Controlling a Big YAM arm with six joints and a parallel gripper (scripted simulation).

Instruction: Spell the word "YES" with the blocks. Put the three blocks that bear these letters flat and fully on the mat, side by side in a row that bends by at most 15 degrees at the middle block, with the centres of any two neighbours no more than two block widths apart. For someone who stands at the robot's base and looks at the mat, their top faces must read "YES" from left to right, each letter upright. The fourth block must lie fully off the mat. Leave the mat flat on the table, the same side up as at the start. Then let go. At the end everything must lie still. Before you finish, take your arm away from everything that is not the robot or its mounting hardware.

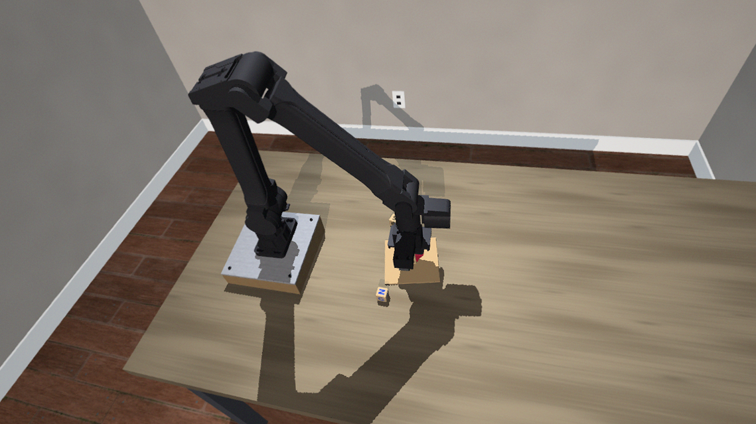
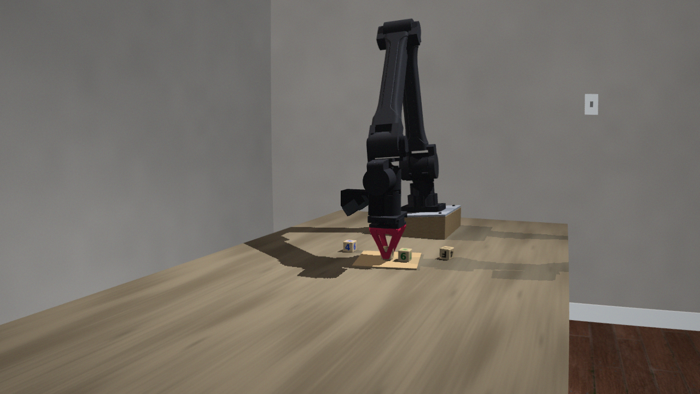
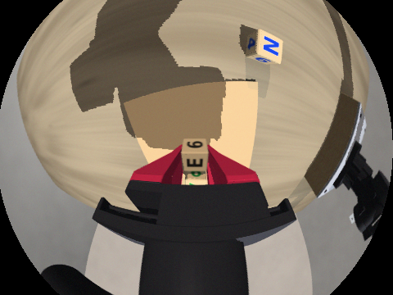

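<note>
The tan mat lies 1 cm below my hand.
</note>
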